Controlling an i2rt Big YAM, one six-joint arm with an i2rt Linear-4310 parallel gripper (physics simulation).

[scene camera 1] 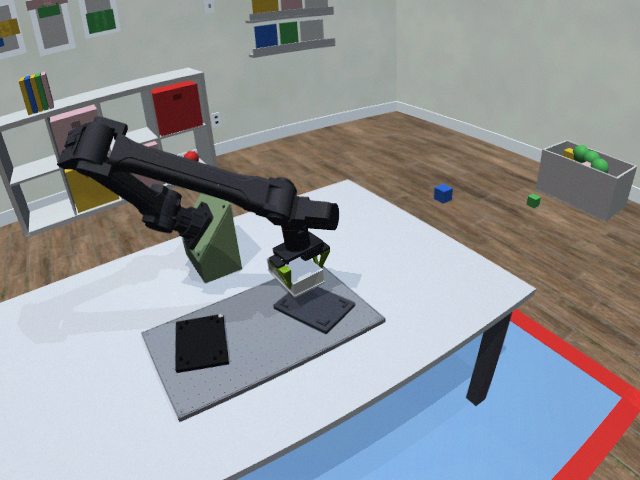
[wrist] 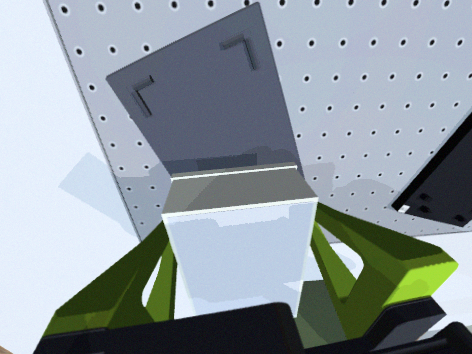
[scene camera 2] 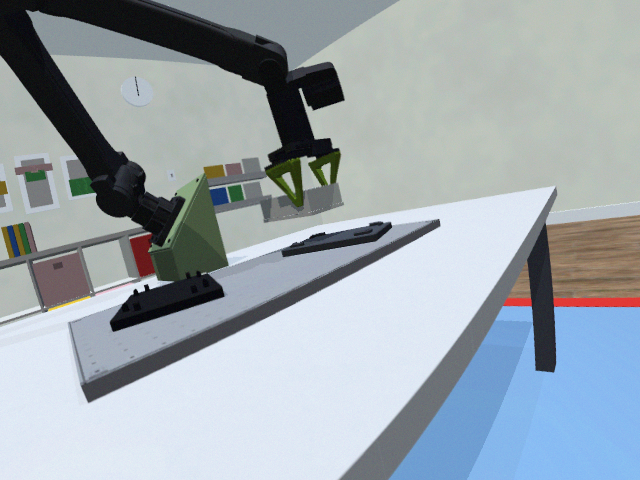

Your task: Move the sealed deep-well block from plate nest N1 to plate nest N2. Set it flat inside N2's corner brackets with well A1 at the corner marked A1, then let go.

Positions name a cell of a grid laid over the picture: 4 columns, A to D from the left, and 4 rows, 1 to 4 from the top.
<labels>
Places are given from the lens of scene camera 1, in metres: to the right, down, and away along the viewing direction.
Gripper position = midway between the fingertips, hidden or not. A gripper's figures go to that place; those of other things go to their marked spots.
gripper (scene camera 1: B3): -0.04, 0.09, 1.05
white block (scene camera 1: B3): -0.03, 0.08, 1.02
dark nest plate (scene camera 1: B3): 0.00, 0.16, 1.07
dark nest plate (scene camera 1: B3): -0.28, 0.23, 0.98
</labels>
